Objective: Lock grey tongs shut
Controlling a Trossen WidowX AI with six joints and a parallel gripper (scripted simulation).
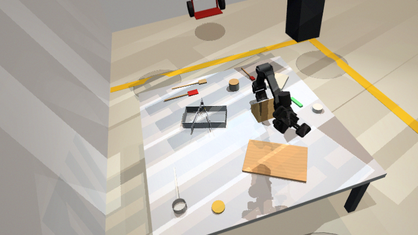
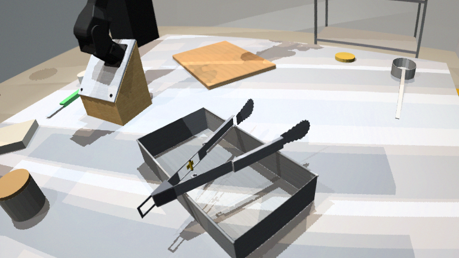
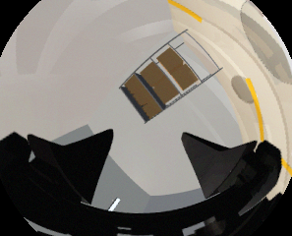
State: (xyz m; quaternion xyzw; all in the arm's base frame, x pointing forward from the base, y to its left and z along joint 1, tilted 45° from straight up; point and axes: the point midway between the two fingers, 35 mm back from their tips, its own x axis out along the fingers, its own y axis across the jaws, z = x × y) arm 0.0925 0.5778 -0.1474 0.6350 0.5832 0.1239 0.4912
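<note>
Right now the roasting tin is 27 cm ahead of my gripper tip, 69 cm to the right of it and 44 cm below it. From my gripper tip the other things lie so: white disc 48 cm behind, 45 cm to the right, 45 cm below; then yellow disc 40 cm ahead, 3 cm to the right, 46 cm below; then wooden board 2 cm behind, 19 cm to the right, 46 cm below.
</note>
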